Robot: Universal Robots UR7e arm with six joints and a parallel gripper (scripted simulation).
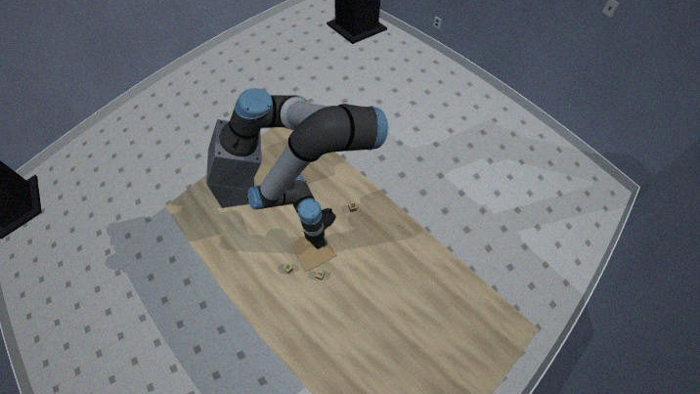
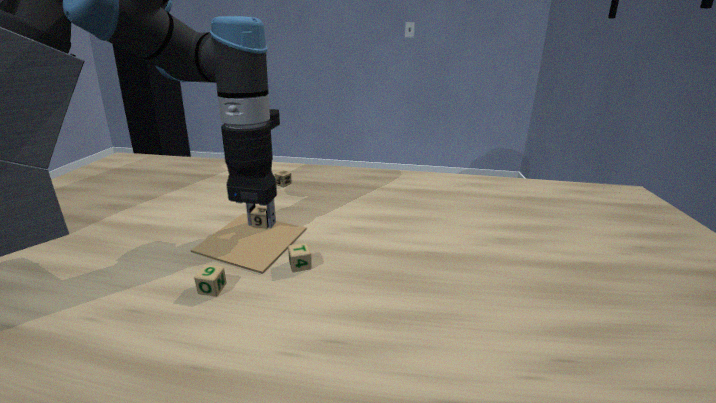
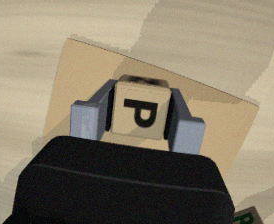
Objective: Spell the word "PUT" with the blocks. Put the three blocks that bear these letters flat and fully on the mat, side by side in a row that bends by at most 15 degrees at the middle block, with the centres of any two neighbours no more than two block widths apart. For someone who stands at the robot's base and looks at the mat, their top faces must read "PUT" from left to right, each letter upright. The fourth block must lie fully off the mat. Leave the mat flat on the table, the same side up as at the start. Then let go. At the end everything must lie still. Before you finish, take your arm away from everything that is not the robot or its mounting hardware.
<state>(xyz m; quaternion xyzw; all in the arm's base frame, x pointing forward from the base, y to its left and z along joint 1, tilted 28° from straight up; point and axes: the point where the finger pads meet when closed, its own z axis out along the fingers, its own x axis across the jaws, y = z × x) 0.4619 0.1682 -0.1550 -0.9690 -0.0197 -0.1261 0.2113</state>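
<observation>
The P block lies right at my hand. Round my hand: tan mat (50 mm to the right, 20 mm below); then O block (20 mm ahead, 180 mm to the right, 10 mm below); then T block (110 mm ahead, 90 mm to the right, 10 mm below).
</observation>
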